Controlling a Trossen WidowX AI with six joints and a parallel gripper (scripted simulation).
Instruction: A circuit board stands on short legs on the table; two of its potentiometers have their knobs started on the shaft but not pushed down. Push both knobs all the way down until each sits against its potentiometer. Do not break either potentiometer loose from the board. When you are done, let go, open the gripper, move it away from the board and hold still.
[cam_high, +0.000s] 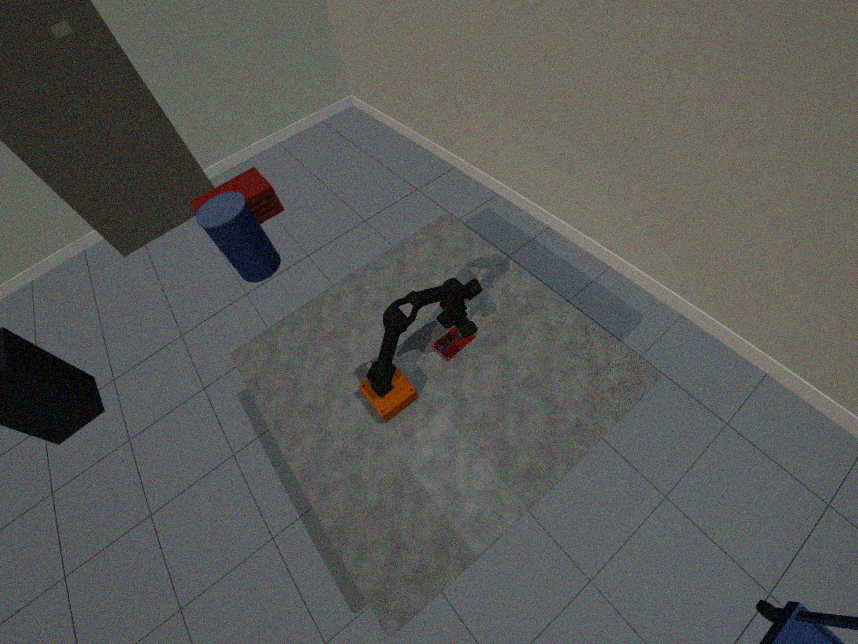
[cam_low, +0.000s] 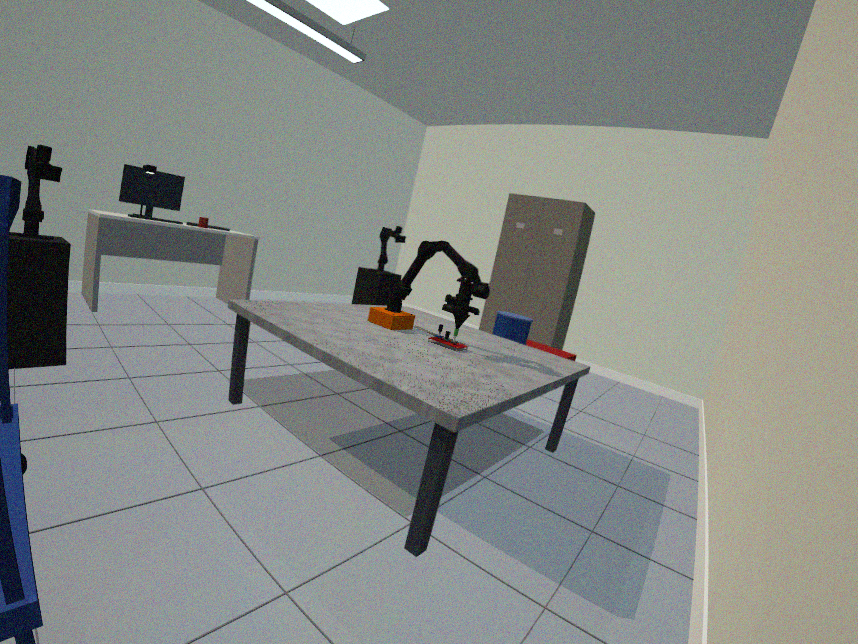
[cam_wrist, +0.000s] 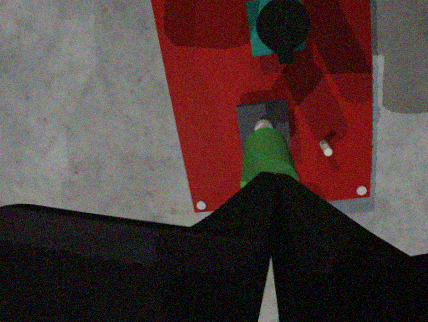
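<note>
The green knob lies 2 cm below my gripper tip. From my gripper tip the other things lie so: black knob: 4 cm below, 4 cm behind, 1 cm to the left.
</note>
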